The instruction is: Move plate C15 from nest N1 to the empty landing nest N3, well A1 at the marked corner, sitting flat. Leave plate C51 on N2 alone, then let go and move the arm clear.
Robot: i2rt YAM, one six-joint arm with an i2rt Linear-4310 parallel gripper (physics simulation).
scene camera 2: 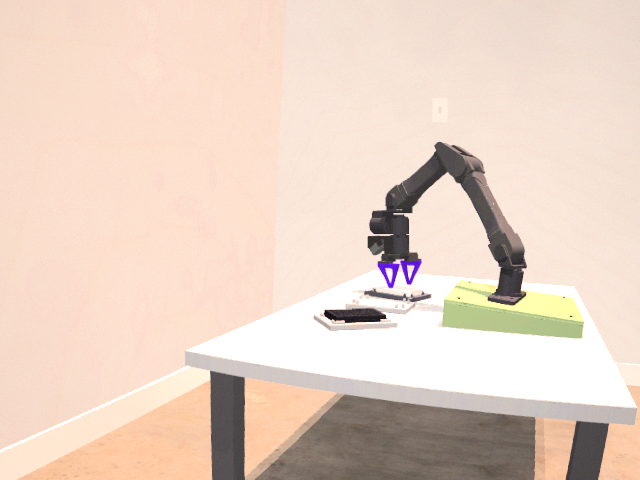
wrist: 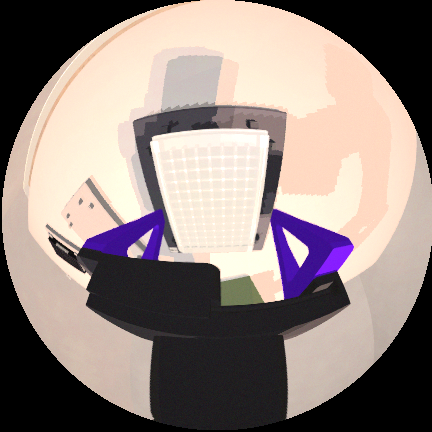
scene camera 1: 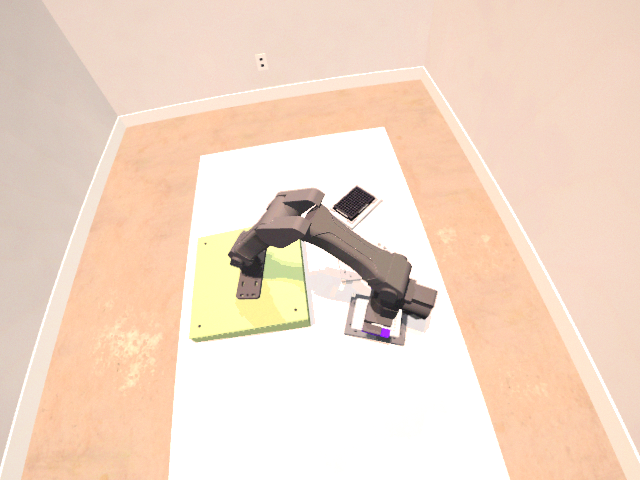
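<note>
A white well plate (scene camera 1: 358, 315) (scene camera 2: 395, 292) (wrist: 215, 190) lies on a dark nest (scene camera 1: 348, 322) (scene camera 2: 424, 296) (wrist: 275, 175). My gripper (scene camera 1: 376, 332) (scene camera 2: 400, 284) (wrist: 217, 214) is open above it, pointing down; in scene camera 2 the tips are a little above the plate. In the wrist view the purple fingers flank the plate's long sides. A white empty nest (scene camera 1: 351, 276) (scene camera 2: 382, 307) (wrist: 82, 210) is the middle one. A black well plate (scene camera 1: 354, 202) (scene camera 2: 354, 314) (wrist: 65, 252) sits on another white nest (scene camera 1: 353, 223) (scene camera 2: 361, 325). Plate and nest labels are not readable.
The arm stands on a yellow-green base block (scene camera 1: 248, 320) (scene camera 2: 491, 320) (wrist: 242, 291) beside the nests. In scene camera 1 the forearm passes over part of the middle nest. The white table (scene camera 1: 310, 403) (scene camera 2: 439, 366) has its long edge beyond the nests.
</note>
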